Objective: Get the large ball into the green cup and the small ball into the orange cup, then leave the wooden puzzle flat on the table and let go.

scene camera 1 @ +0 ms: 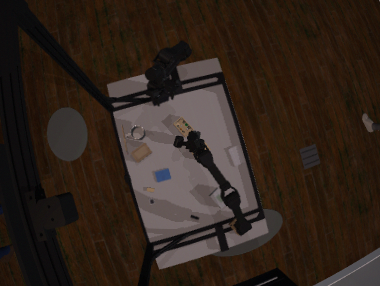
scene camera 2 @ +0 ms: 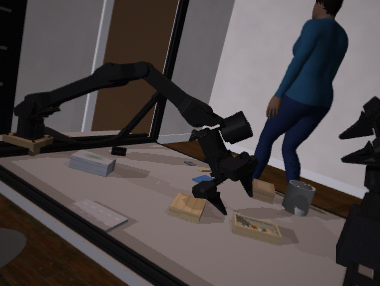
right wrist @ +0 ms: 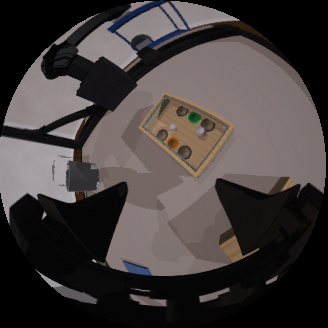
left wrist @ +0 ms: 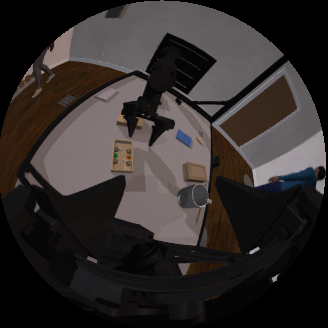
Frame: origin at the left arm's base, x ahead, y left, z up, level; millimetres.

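Where they show: left gripper, between the fingertips: [scene camera 1: 165, 102] [scene camera 2: 340, 148] [left wrist: 171, 180]; right gripper, between the fingertips: [scene camera 1: 182, 137] [scene camera 2: 238, 205] [right wrist: 172, 185] [left wrist: 138, 140]; left arm's base, origin of its link: [scene camera 2: 376, 217] [right wrist: 88, 72] [left wrist: 124, 250]; right arm's base, origin of its link: [scene camera 1: 240, 225] [scene camera 2: 29, 136].
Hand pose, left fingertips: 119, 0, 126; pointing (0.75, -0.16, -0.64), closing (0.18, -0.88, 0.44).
Things, the pixels of their centre, and the offset from my left fingertips, as dx, dy, dz. "*": a spot on its surface instead.
- wooden puzzle, middle of its body: [right wrist: 180, 127] [scene camera 2: 255, 228] [left wrist: 121, 155] [scene camera 1: 183, 126] +122, +69, -236
- green cup, a spot on its surface: [right wrist: 194, 118] * +128, +89, -227
- small ball, middle of its body: [right wrist: 171, 126] +110, +59, -239
- orange cup, a spot on its surface: [right wrist: 172, 143] * +138, +50, -227
- slatted wooden block, middle of its body: [right wrist: 268, 231] [scene camera 2: 188, 206] [left wrist: 130, 118] +289, +107, -236
- brown box, middle of its body: [scene camera 2: 262, 190] [left wrist: 194, 172] [scene camera 1: 141, 152] +170, -226, -229
- grey mug, middle of its body: [right wrist: 78, 177] [scene camera 2: 299, 195] [left wrist: 195, 197] [scene camera 1: 135, 133] +55, -213, -199
- blue item, middle of its body: [right wrist: 138, 273] [scene camera 2: 206, 180] [left wrist: 183, 137] [scene camera 1: 163, 175] +344, -159, -244
- pale panel, middle of its body: [scene camera 2: 95, 214] [left wrist: 106, 92] [scene camera 1: 236, 155] +413, +308, -243
- grey box, middle of its body: [scene camera 2: 93, 162] [scene camera 1: 219, 198] +608, +100, -229
The wooden puzzle [scene camera 1: 183, 125] [scene camera 2: 256, 232] [left wrist: 122, 156] [right wrist: 187, 136] is a shallow tray lying flat on the table. In the right wrist view, the large white ball [right wrist: 201, 131] is beside a dark cup, near the green cup [right wrist: 194, 118] but outside it. The small ball [right wrist: 172, 127] is on the puzzle floor, apart from the orange cup [right wrist: 172, 143]. My right gripper [scene camera 2: 237, 204] [left wrist: 138, 140] [right wrist: 172, 185] is open and empty above the table beside the puzzle, tilted. My left gripper [scene camera 2: 342, 148] [left wrist: 171, 180] is open and empty, raised away from the puzzle.
A slatted wooden block [scene camera 2: 187, 206] [right wrist: 231, 249] sits near the right gripper. A brown box [scene camera 1: 141, 152] [left wrist: 195, 171] and a grey mug [scene camera 2: 298, 199] [left wrist: 192, 196] stand near one table edge. A blue item [scene camera 1: 162, 175], a pale panel [scene camera 2: 101, 214] and a grey box [scene camera 2: 92, 163] lie farther off.
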